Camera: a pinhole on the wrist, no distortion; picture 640 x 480 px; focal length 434.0 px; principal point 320.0 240.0 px. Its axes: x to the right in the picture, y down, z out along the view. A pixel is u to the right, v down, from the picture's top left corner.
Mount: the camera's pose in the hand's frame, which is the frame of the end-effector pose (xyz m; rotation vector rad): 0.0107 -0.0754 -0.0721 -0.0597 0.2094 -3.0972
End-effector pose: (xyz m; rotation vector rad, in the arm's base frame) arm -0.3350 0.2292 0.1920 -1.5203 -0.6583 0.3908
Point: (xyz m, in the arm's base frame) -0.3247 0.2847 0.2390
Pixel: 167 46
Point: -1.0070 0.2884 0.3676
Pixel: outside the picture
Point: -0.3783 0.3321 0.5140
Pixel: outside the picture
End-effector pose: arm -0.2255 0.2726 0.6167 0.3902 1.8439 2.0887
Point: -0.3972 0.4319 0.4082
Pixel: outside the picture
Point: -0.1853 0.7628 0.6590
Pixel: 206 136
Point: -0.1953 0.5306 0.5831
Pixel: 238 168
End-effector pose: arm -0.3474 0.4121 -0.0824 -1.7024 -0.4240 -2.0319
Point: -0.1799 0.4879 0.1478
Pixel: 58 60
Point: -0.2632 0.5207 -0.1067
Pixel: 478 108
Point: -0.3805 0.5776 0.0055
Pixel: 189 430
